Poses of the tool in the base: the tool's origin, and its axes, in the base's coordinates. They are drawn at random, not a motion.
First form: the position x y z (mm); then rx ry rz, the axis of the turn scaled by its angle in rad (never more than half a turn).
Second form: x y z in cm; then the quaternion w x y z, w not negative. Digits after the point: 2 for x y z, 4 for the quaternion.
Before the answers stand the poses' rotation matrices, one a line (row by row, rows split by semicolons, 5 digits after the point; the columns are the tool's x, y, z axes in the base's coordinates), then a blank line. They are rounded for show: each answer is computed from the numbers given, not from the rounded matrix.
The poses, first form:
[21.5 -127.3 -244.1 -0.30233 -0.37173 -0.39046]
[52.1 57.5 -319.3 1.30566 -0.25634 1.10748]
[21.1 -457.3 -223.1 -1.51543 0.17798 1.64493]
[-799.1 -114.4 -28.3 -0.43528 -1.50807 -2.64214]
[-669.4 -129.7 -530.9 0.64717 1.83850 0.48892]
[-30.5 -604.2 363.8 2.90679 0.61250 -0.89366]
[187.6 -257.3 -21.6 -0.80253 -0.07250 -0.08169]
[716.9 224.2 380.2 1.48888 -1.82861 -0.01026]
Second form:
0.85925 0.42049 -0.29134; -0.31164 0.88190 0.35374; 0.40568 -0.21315 0.88882
0.49997 -0.76103 0.41336; 0.50201 -0.13427 -0.85438; 0.70571 0.63467 0.31491
0.11730 -0.66032 -0.74177; 0.48638 -0.61301 0.62262; -0.86584 -0.43381 0.24926
-0.95759 0.19758 0.20973; 0.08010 -0.51663 0.85246; 0.27678 0.83310 0.47889
-0.27696 0.19954 0.93994; 0.64008 0.76788 0.02559; -0.71665 0.60872 -0.34039
0.75615 0.38125 -0.53188; 0.35851 -0.92128 -0.15068; -0.54746 -0.07675 -0.83331
0.99435 0.10058 -0.03380; -0.04551 0.69204 0.72043; 0.09586 -0.71482 0.69271
-0.02738 -0.83341 -0.55197; -0.83955 0.31889 -0.43984; 0.54259 0.45137 -0.70843

[2.15 -12.73 -24.41 0.9526 -0.1488 -0.1829 -0.1921]
[5.21 5.75 -31.93 0.6482 0.5743 -0.1128 0.4871]
[2.11 -45.73 -22.31 0.4340 -0.6085 0.0715 0.6605]
[-79.91 -11.44 -2.83 0.0342 -0.1416 -0.4904 -0.8592]
[-66.94 -12.97 -53.09 0.5363 0.2718 0.7722 0.2054]
[-3.05 -60.42 36.38 0.0197 0.9368 0.1974 -0.2880]
[18.76 -25.73 -2.16 0.9191 -0.3904 -0.0353 -0.0397]
[71.69 22.42 38.02 0.3818 0.5836 -0.7167 -0.0040]

